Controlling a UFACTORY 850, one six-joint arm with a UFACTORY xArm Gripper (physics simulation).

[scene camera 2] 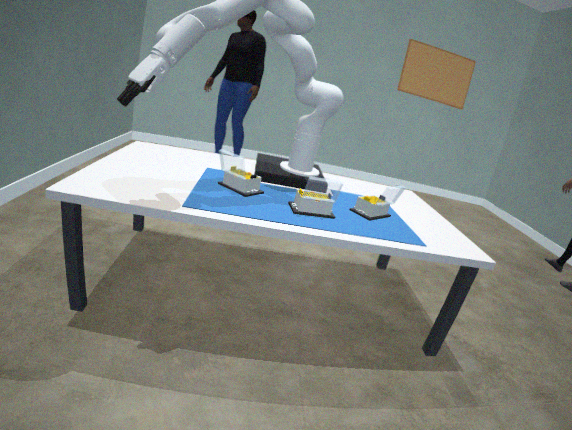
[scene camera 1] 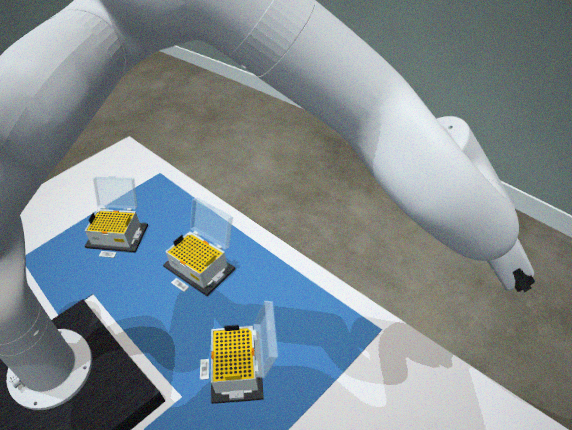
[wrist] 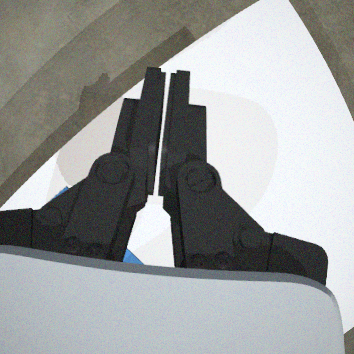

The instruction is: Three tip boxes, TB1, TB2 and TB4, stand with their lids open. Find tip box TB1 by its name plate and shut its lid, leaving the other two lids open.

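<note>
TB1 [scene camera 1: 234, 355] [scene camera 2: 242, 181] is the yellow-topped box nearest the front in scene camera 1 and leftmost in scene camera 2. Its clear lid [scene camera 1: 269, 340] stands upright, open. Its name plate [scene camera 1: 204, 369] is too small to read. TB4 [scene camera 1: 197, 255] [scene camera 2: 314, 202], the middle box, has its lid [scene camera 1: 212, 222] open. TB2 [scene camera 1: 111, 227] [scene camera 2: 372, 206], at the far left in scene camera 1, has its lid [scene camera 1: 115, 193] [scene camera 2: 393, 194] open. My gripper [scene camera 1: 524, 281] [scene camera 2: 122, 100] [wrist: 165, 95] is shut and empty, high up and far to the side of the boxes.
The boxes stand on a blue mat [scene camera 1: 280, 280] [scene camera 2: 390, 232] on the white table [scene camera 1: 450, 400] [scene camera 2: 100, 167] [wrist: 310, 150]. The black base plate [scene camera 1: 115, 395] of the arm is beside the mat. A person [scene camera 2: 245, 55] stands behind the table.
</note>
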